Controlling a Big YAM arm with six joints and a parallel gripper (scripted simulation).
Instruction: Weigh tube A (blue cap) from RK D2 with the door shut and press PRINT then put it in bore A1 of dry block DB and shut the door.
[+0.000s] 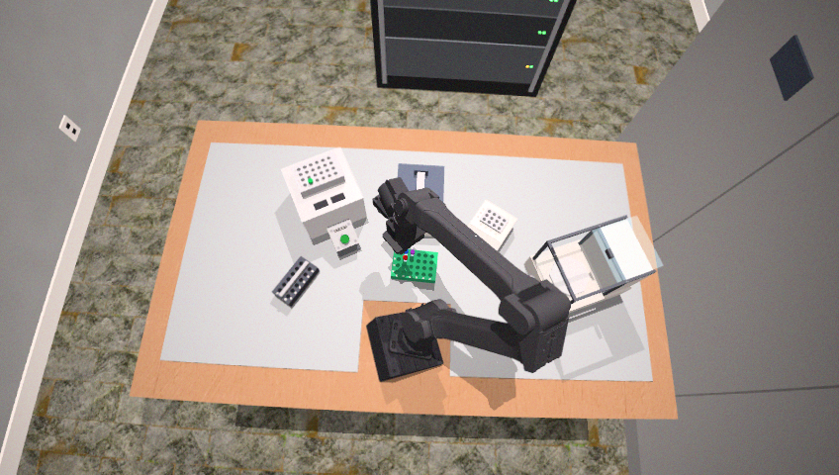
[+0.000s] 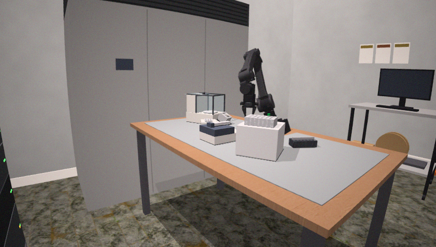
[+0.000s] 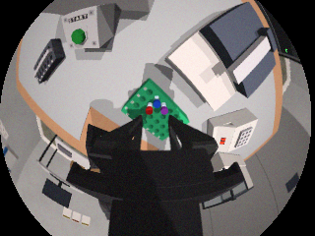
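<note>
The green rack RK is 90 mm below my hand, 30 mm to the right of it and 30 mm behind it. Round my hand: black magnet block 300 mm to the left, 110 mm behind, 90 mm below; white print key 330 mm to the right, 90 mm behind, 40 mm below; dry block DB 240 mm to the right, 90 mm ahead, 80 mm below.
</note>
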